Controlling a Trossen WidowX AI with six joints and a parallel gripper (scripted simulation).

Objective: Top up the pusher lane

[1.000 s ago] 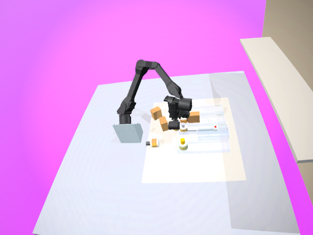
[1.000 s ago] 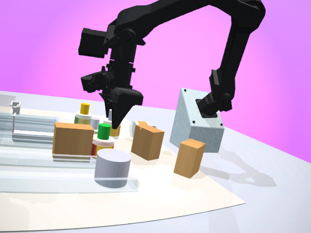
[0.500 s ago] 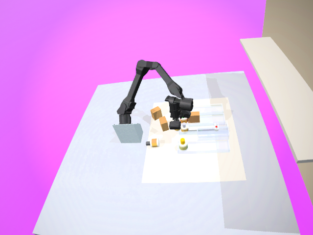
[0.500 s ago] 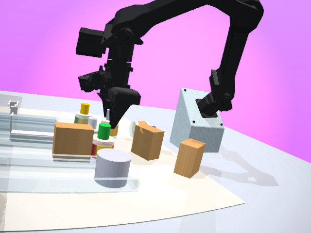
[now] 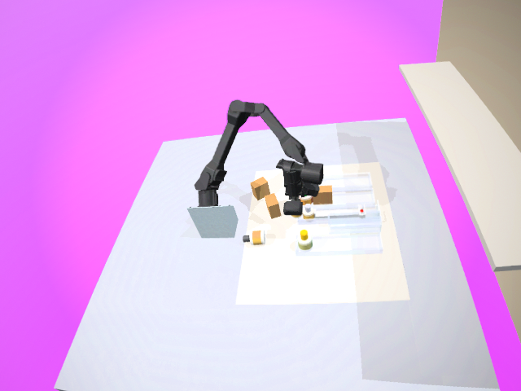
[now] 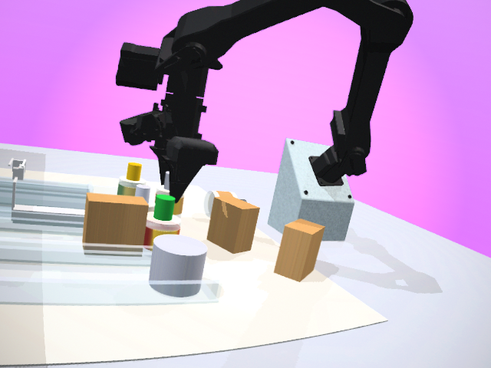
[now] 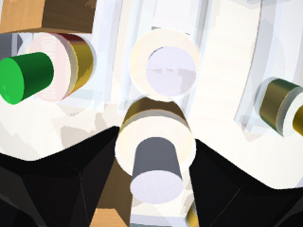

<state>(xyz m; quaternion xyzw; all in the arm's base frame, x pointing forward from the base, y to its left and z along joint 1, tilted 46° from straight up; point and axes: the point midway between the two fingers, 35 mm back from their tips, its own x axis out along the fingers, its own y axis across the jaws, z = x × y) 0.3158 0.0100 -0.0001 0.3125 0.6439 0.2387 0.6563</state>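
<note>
Now: gripper tip 100 mm short of the block, 70 mm to the right of it and 20 mm above it. From my gripper tip the other things lie so: sprung lane: 180 mm ahead, 40 mm to the right, 40 mm below; then grey cylinder: 170 mm to the left, 50 mm ahead, 30 mm below.
</note>
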